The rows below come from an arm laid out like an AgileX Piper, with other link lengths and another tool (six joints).
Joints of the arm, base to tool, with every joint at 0 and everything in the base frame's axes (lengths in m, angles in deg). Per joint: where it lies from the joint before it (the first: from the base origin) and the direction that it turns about. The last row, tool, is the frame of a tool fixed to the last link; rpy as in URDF.
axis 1: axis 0 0 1 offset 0 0 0.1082
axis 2: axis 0 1 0 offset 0 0 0
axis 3: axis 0 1 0 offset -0.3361 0 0.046
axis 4: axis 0.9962 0 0.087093 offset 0.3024 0 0.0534
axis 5: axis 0 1 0 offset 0 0 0
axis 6: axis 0.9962 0 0.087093 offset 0.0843 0 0.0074
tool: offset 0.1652 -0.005 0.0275 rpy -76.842 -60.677 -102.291
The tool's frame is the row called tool.
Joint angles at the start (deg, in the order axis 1, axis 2, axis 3, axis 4, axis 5, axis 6): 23.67 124.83 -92.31 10.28 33.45 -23.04
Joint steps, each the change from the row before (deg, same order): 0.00 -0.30 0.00 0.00 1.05 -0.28; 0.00 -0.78 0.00 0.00 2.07 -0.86; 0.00 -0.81 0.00 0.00 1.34 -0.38; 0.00 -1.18 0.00 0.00 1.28 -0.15; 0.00 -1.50 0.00 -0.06 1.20 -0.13; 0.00 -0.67 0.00 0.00 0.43 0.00; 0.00 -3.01 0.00 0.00 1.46 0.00; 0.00 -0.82 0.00 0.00 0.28 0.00
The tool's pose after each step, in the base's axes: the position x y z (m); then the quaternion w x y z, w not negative. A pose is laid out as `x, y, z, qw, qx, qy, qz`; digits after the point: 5 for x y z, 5 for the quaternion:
0.58131, 0.28094, 0.02996, 0.12724, -0.95971, -0.09412, -0.23217
0.57452, 0.27969, 0.03417, 0.12449, -0.96146, -0.10350, -0.22222
0.57041, 0.27894, 0.04032, 0.12383, -0.96199, -0.10817, -0.21803
0.56680, 0.27829, 0.05064, 0.12456, -0.96180, -0.11094, -0.21708
0.56357, 0.27756, 0.06454, 0.12579, -0.96075, -0.11389, -0.21948
0.56241, 0.27734, 0.07095, 0.12677, -0.96013, -0.11447, -0.22132
0.55810, 0.27643, 0.10054, 0.13182, -0.95629, -0.11666, -0.23351
0.55713, 0.27619, 0.10880, 0.13336, -0.95496, -0.11714, -0.23780

